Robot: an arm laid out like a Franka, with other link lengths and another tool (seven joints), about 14 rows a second.
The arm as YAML. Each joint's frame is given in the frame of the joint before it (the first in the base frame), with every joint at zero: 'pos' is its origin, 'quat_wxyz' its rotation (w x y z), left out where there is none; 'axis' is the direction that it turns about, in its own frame. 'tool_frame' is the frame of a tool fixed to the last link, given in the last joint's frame.
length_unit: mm
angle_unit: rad
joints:
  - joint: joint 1
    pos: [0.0, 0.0, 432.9]
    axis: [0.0, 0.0, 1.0]
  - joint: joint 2
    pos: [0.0, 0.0, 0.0]
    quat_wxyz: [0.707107, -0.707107, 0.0, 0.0]
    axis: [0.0, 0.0, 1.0]
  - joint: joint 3
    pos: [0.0, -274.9, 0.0]
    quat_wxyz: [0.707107, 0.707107, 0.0, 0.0]
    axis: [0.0, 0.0, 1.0]
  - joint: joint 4
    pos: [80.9, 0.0, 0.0]
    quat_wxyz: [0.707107, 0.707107, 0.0, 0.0]
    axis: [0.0, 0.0, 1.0]
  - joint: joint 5
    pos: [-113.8, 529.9, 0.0]
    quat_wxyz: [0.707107, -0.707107, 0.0, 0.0]
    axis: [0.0, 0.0, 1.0]
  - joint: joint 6
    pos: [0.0, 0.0, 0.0]
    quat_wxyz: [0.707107, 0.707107, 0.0, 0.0]
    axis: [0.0, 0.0, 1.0]
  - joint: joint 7
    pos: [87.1, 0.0, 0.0]
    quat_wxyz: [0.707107, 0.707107, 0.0, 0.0]
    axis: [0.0, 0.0, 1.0]
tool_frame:
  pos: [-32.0, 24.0, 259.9]
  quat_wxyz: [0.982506, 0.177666, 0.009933, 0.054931]
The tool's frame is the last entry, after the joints.
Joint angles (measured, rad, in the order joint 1, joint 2, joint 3, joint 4, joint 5, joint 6, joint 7), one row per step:
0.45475 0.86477 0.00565 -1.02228 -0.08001 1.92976 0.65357
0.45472 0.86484 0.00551 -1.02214 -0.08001 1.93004 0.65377
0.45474 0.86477 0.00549 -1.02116 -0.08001 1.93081 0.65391
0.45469 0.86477 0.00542 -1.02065 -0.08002 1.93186 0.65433
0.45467 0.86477 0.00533 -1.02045 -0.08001 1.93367 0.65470
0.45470 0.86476 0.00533 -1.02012 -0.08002 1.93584 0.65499
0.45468 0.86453 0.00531 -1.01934 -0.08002 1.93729 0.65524
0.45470 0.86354 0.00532 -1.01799 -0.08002 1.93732 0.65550
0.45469 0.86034 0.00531 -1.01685 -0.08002 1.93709 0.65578
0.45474 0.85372 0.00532 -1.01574 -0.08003 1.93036 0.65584
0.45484 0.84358 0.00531 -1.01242 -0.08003 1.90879 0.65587
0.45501 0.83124 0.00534 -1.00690 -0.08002 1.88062 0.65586
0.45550 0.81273 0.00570 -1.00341 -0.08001 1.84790 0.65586
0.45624 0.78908 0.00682 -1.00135 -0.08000 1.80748 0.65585
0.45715 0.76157 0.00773 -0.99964 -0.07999 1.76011 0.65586
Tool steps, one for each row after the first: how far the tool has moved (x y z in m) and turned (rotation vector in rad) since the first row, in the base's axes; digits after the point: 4 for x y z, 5 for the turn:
0.0001 -0.0001 0.0000 0.00008 -0.00037 -0.00030
0.0006 0.0002 0.0007 0.00090 -0.00200 -0.00038
0.0010 0.0003 0.0011 0.00158 -0.00343 -0.00082
0.0015 0.0005 0.0013 0.00248 -0.00525 -0.00114
0.0021 0.0008 0.0017 0.00366 -0.00749 -0.00124
0.0027 0.0011 0.0024 0.00478 -0.00969 -0.00142
0.0032 0.0014 0.0041 0.00585 -0.01182 -0.00166
0.0040 0.0018 0.0075 0.00767 -0.01553 -0.00197
0.0039 0.0017 0.0135 0.00796 -0.01653 -0.00246
0.0015 0.0004 0.0229 0.00390 -0.00957 -0.00397
-0.0016 -0.0013 0.0351 -0.00122 -0.00068 -0.00585
-0.0059 -0.0030 0.0512 -0.00636 0.00862 -0.00752
-0.0123 -0.0051 0.0704 -0.01292 0.02166 -0.00895
-0.0205 -0.0080 0.0922 -0.02124 0.03764 -0.01086

